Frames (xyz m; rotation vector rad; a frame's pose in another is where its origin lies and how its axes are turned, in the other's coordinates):
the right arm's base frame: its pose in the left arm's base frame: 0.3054 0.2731 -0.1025 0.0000 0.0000 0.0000
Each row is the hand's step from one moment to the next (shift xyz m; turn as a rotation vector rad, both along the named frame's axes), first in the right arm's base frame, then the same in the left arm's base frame.
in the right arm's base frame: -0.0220 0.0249 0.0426 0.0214 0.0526 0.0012
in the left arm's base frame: -0.0220 0.0249 0.0426 0.0214 0.0526 0.0012
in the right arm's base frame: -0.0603 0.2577 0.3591 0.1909 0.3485 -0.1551
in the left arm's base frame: -0.0603 0.2577 0.3591 0.1909 0.3485 -0.1551
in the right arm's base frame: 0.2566 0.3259 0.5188 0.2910 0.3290 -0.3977
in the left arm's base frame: 0.2566 0.3259 0.5188 0.2910 0.3290 -0.3977
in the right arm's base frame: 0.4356 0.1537 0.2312 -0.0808 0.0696 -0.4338
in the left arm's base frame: 0.4356 0.1537 0.2312 -0.0808 0.0696 -0.4338
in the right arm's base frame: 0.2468 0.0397 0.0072 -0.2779 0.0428 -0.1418
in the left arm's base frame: 0.2468 0.0397 0.0072 -0.2779 0.0428 -0.1418
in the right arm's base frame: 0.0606 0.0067 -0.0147 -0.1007 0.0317 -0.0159
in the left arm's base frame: 0.0606 0.0067 -0.0147 -0.1007 0.0317 -0.0159
